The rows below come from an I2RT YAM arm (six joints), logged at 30 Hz.
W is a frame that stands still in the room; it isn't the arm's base.
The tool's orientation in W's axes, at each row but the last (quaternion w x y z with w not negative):
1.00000, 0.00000, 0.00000, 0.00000
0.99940, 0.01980, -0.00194, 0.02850
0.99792, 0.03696, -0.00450, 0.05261
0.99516, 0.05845, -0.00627, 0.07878
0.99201, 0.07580, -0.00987, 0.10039
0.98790, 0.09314, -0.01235, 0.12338
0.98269, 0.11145, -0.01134, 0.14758
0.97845, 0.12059, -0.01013, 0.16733
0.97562, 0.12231, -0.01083, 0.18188
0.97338, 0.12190, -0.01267, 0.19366
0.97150, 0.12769, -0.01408, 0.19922
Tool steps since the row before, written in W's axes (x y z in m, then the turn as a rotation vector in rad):
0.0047, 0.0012, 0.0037, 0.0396, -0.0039, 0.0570
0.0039, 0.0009, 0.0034, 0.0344, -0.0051, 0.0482
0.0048, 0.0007, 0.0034, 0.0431, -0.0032, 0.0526
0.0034, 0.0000, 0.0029, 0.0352, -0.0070, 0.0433
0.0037, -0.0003, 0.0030, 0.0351, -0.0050, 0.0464
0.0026, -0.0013, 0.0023, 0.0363, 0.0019, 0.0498
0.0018, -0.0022, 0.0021, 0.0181, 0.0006, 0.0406
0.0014, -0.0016, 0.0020, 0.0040, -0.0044, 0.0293
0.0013, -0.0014, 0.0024, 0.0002, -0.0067, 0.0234
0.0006, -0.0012, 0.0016, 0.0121, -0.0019, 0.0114
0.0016, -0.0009, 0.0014, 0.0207, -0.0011, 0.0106
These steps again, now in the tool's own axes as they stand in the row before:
0.0047, 0.0012, 0.0037, 0.0396, -0.0039, 0.0570
0.0040, 0.0008, 0.0034, 0.0343, -0.0051, 0.0483
0.0049, 0.0004, 0.0033, 0.0432, -0.0039, 0.0525
0.0034, -0.0002, 0.0029, 0.0346, -0.0074, 0.0437
0.0037, -0.0006, 0.0030, 0.0350, -0.0050, 0.0465
0.0023, -0.0015, 0.0025, 0.0380, 0.0019, 0.0485
0.0012, -0.0021, 0.0026, 0.0197, 0.0040, 0.0396
0.0009, -0.0015, 0.0024, 0.0041, 0.0015, 0.0296
0.0009, -0.0012, 0.0027, -0.0006, -0.0006, 0.0243
0.0002, -0.0009, 0.0019, 0.0113, -0.0037, 0.0118
0.0012, -0.0011, 0.0016, 0.0195, -0.0065, 0.0110

